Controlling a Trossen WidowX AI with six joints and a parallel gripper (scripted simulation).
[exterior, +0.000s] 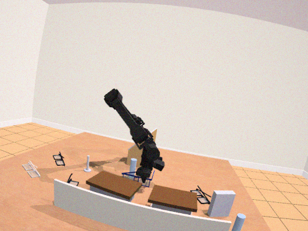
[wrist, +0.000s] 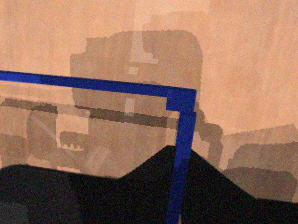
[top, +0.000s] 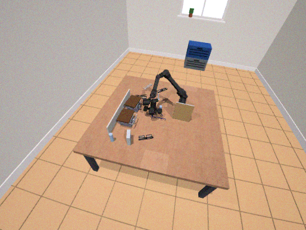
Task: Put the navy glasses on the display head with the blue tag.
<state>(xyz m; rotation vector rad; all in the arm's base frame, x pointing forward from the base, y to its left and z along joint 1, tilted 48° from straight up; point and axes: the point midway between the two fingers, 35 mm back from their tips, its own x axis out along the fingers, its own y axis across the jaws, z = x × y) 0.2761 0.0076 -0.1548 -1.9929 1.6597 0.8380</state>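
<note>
Right now the post is 30 cm to the right of my gripper tip, 4 cm ahead of it and 1 cm above it. From my gripper tip the other things lie so: white panel: 33 cm ahead, 9 cm to the left, 4 cm above; then white box: 37 cm to the left, 8 cm ahead, 4 cm above.
</note>
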